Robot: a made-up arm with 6 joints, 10 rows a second.
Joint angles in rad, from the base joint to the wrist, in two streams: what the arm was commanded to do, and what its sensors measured. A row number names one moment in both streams.
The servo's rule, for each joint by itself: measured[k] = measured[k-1] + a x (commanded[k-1-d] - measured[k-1]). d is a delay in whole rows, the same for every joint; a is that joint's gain. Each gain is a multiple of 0.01, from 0.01 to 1. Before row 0 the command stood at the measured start. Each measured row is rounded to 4 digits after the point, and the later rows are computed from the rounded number. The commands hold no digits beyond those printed.
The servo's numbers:
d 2
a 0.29 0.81 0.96 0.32 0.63 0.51
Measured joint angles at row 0:
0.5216, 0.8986, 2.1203, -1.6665, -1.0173, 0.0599
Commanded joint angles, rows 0 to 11:
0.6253, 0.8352, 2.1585, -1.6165, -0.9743, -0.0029
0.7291, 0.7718, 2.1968, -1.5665, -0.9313, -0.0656
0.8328, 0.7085, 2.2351, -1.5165, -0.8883, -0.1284
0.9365, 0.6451, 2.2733, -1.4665, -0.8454, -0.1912
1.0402, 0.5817, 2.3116, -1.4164, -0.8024, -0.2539
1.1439, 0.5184, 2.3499, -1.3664, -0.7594, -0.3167
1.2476, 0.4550, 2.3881, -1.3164, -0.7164, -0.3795
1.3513, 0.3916, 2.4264, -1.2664, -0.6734, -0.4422
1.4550, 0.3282, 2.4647, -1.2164, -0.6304, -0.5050
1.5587, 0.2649, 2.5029, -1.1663, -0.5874, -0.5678
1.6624, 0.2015, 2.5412, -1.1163, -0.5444, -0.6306
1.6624, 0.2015, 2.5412, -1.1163, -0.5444, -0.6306
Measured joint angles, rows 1 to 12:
0.5216, 0.8986, 2.1203, -1.6665, -1.0173, 0.0599
0.5216, 0.8986, 2.1203, -1.6665, -1.0173, 0.0599
0.5517, 0.8472, 2.1570, -1.6505, -0.9902, 0.0279
0.6031, 0.7861, 2.1952, -1.6236, -0.9531, -0.0198
0.6697, 0.7232, 2.2335, -1.5893, -0.9123, -0.0752
0.7471, 0.6599, 2.2717, -1.5500, -0.8702, -0.1344
0.8321, 0.5966, 2.3100, -1.5072, -0.8275, -0.1953
0.9225, 0.5333, 2.3483, -1.4621, -0.7846, -0.2572
1.0168, 0.4699, 2.3865, -1.4155, -0.7416, -0.3196
1.1138, 0.4065, 2.4248, -1.3678, -0.6986, -0.3821
1.2127, 0.3431, 2.4631, -1.3194, -0.6556, -0.4448
1.3130, 0.2798, 2.5013, -1.2704, -0.6126, -0.5075

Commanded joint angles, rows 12 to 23:
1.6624, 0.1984, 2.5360, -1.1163, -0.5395, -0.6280
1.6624, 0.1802, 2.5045, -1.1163, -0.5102, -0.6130
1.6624, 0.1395, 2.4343, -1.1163, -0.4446, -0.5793
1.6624, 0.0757, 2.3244, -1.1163, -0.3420, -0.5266
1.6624, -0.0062, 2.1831, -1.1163, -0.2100, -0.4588
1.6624, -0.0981, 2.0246, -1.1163, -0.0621, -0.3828
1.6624, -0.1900, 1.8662, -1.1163, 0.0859, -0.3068
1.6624, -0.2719, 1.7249, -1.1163, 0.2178, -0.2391
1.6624, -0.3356, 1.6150, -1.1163, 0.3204, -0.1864
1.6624, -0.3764, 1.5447, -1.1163, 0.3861, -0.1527
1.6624, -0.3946, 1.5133, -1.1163, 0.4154, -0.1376
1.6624, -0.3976, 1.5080, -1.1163, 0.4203, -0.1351
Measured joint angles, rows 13 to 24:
1.4143, 0.2164, 2.5396, -1.2211, -0.5696, -0.5703
1.4862, 0.2043, 2.5411, -1.1876, -0.5537, -0.6011
1.5373, 0.1995, 2.5362, -1.1648, -0.5448, -0.6148
1.5736, 0.1839, 2.5058, -1.1493, -0.5230, -0.6139
1.5994, 0.1479, 2.4372, -1.1387, -0.4736, -0.5963
1.6177, 0.0894, 2.3289, -1.1315, -0.3907, -0.5608
1.6307, 0.0120, 2.1889, -1.1266, -0.2769, -0.5088
1.6399, -0.0772, 2.0312, -1.1233, -0.1416, -0.4445
1.6464, -0.1686, 1.8728, -1.1211, 0.0017, -0.3743
1.6510, -0.2523, 1.7308, -1.1196, 0.1378, -0.3053
1.6543, -0.3198, 1.6196, -1.1185, 0.2528, -0.2447
1.6566, -0.3656, 1.5477, -1.1178, 0.3368, -0.1978

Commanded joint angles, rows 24 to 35:
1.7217, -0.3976, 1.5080, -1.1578, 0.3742, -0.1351
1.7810, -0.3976, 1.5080, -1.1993, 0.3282, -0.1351
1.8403, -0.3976, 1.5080, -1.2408, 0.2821, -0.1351
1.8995, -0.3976, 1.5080, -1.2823, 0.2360, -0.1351
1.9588, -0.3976, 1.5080, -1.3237, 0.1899, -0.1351
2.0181, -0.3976, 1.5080, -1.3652, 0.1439, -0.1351
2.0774, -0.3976, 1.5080, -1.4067, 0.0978, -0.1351
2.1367, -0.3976, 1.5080, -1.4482, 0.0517, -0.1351
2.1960, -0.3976, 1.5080, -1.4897, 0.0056, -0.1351
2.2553, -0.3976, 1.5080, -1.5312, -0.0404, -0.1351
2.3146, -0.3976, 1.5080, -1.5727, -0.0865, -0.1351
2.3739, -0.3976, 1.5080, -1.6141, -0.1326, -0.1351
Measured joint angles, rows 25 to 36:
1.6583, -0.3891, 1.5147, -1.1173, 0.3863, -0.1671
1.6595, -0.3960, 1.5083, -1.1170, 0.4077, -0.1508
1.6775, -0.3973, 1.5080, -1.1301, 0.3866, -0.1428
1.7075, -0.3975, 1.5080, -1.1522, 0.3498, -0.1389
1.7460, -0.3976, 1.5080, -1.1806, 0.3071, -0.1370
1.7905, -0.3976, 1.5080, -1.2131, 0.2623, -0.1360
1.8393, -0.3976, 1.5080, -1.2485, 0.2167, -0.1355
1.8912, -0.3976, 1.5080, -1.2858, 0.1708, -0.1353
1.9452, -0.3976, 1.5080, -1.3245, 0.1248, -0.1352
2.0007, -0.3976, 1.5080, -1.3641, 0.0787, -0.1351
2.0573, -0.3976, 1.5080, -1.4043, 0.0326, -0.1351
2.1147, -0.3976, 1.5080, -1.4449, -0.0134, -0.1351

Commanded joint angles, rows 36 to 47:
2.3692, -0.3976, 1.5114, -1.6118, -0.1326, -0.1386
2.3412, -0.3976, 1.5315, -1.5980, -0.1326, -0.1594
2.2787, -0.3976, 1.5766, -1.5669, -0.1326, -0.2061
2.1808, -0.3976, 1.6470, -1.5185, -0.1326, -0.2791
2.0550, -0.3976, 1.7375, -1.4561, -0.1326, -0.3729
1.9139, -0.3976, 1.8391, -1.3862, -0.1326, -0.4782
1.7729, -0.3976, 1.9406, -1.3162, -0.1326, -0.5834
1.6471, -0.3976, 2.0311, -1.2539, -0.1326, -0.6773
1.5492, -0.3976, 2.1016, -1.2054, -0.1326, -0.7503
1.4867, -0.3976, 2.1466, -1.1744, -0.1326, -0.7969
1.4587, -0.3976, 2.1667, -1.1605, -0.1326, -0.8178
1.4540, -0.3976, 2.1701, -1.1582, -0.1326, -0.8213
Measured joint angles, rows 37 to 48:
2.1727, -0.3976, 1.5080, -1.4858, -0.0595, -0.1351
2.2310, -0.3976, 1.5080, -1.5269, -0.1056, -0.1351
2.2711, -0.3976, 1.5113, -1.5541, -0.1226, -0.1369
2.2914, -0.3976, 1.5307, -1.5681, -0.1289, -0.1484
2.2877, -0.3976, 1.5748, -1.5677, -0.1312, -0.1778
2.2567, -0.3976, 1.6441, -1.5520, -0.1321, -0.2295
2.1982, -0.3976, 1.7338, -1.5213, -0.1324, -0.3026
2.1158, -0.3976, 1.8349, -1.4781, -0.1325, -0.3922
2.0164, -0.3976, 1.9364, -1.4263, -0.1326, -0.4897
1.9093, -0.3976, 2.0273, -1.3711, -0.1326, -0.5854
1.8049, -0.3976, 2.0986, -1.3181, -0.1326, -0.6695
1.7126, -0.3976, 2.1447, -1.2721, -0.1326, -0.7345

